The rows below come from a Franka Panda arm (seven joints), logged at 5 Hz.
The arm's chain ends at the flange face. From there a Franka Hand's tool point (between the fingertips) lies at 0.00 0.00 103.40 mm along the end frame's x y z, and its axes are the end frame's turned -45 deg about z.
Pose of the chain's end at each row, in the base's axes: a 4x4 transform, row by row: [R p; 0 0 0 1], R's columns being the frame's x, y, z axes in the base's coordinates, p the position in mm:
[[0.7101 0.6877 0.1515 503.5], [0.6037 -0.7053 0.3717 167.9], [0.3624 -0.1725 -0.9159 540.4], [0 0 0 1]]
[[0.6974 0.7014 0.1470 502.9], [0.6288 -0.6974 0.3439 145.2], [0.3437 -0.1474 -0.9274 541.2], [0 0 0 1]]
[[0.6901 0.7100 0.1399 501.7], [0.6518 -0.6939 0.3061 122.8], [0.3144 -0.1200 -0.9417 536.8], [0 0 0 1]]
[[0.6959 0.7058 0.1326 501.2], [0.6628 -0.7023 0.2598 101.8], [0.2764 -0.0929 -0.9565 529.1], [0 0 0 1]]
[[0.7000 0.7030 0.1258 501.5], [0.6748 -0.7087 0.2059 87.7], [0.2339 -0.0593 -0.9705 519.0], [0 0 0 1]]
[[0.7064 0.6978 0.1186 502.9], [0.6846 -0.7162 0.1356 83.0], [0.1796 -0.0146 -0.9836 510.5], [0 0 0 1]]
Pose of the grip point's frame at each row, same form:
[[0.0158 0.9884 0.1515 519.2], [0.9256 -0.0718 0.3717 206.3], [0.3782 0.1343 -0.9159 445.7], [0 0 0 1]]
[[-0.0028 0.9891 0.1470 518.1], [0.9378 -0.0485 0.3439 180.8], [0.3473 0.1388 -0.9274 445.3], [0 0 0 1]]
[[-0.0141 0.9900 0.1399 516.2], [0.9516 -0.0298 0.3061 154.5], [0.3072 0.1375 -0.9417 439.4], [0 0 0 1]]
[[-0.0070 0.9912 0.1326 514.9], [0.9653 -0.0279 0.2598 128.7], [0.2611 0.1298 -0.9565 430.2], [0 0 0 1]]
[[-0.0021 0.9921 0.1258 514.5], [0.9783 -0.0240 0.2059 109.0], [0.2073 0.1235 -0.9705 418.7], [0 0 0 1]]
[[0.0061 0.9929 0.1186 515.2], [0.9905 -0.0223 0.1356 97.0], [0.1373 0.1167 -0.9836 408.8], [0 0 0 1]]

